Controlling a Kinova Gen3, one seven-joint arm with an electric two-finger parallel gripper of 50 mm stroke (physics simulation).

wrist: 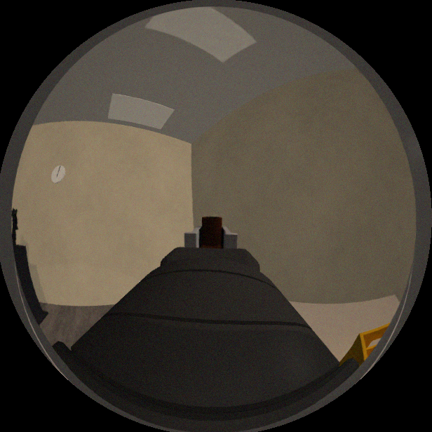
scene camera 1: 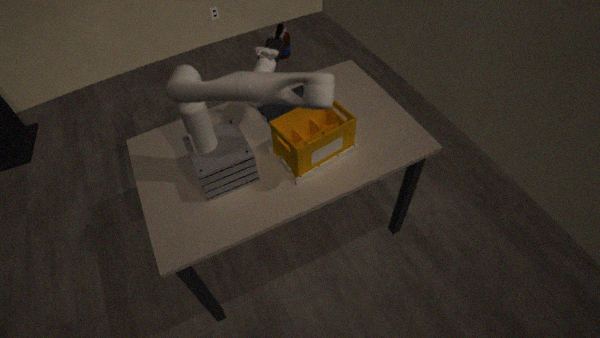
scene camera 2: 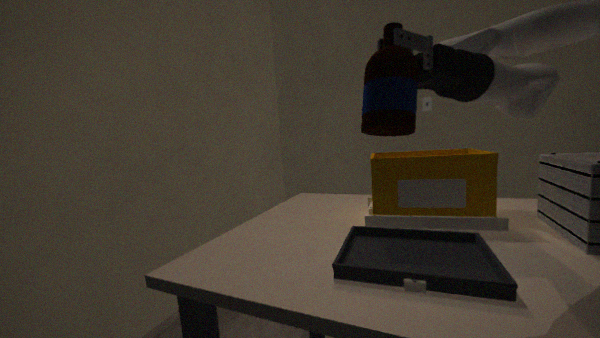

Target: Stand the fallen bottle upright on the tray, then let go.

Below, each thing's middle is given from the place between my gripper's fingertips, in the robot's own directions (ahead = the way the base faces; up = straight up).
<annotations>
Right now the brown bottle (scene camera 2: 389,105) is 10 mm to the left of my hand and 60 mm below it.
</annotations>
